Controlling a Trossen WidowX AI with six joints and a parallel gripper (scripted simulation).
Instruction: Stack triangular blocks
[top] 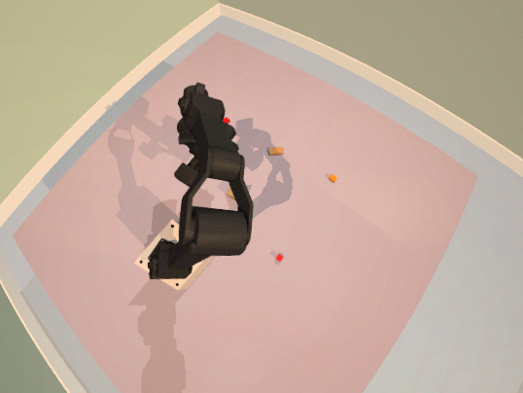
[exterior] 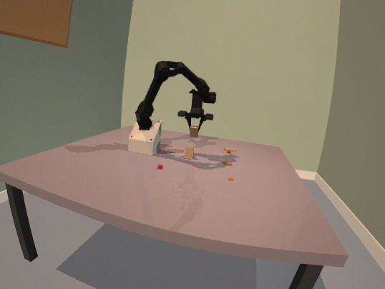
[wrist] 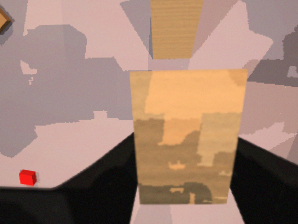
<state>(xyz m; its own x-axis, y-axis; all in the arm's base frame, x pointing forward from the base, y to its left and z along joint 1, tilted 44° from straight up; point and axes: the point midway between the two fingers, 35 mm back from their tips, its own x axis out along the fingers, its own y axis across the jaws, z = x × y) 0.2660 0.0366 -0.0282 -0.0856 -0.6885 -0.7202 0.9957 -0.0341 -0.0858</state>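
The pale wooden triangular block lies 120 mm below my gripper tip and 70 mm to the right of it. From my gripper tip the other things lie so: brown flat piece: 200 mm ahead, 130 mm below, 80 mm to the right; then orange cube: 290 mm to the right, 220 mm ahead, 130 mm below; then tan bar: 220 mm ahead, 210 mm to the left, 130 mm below.
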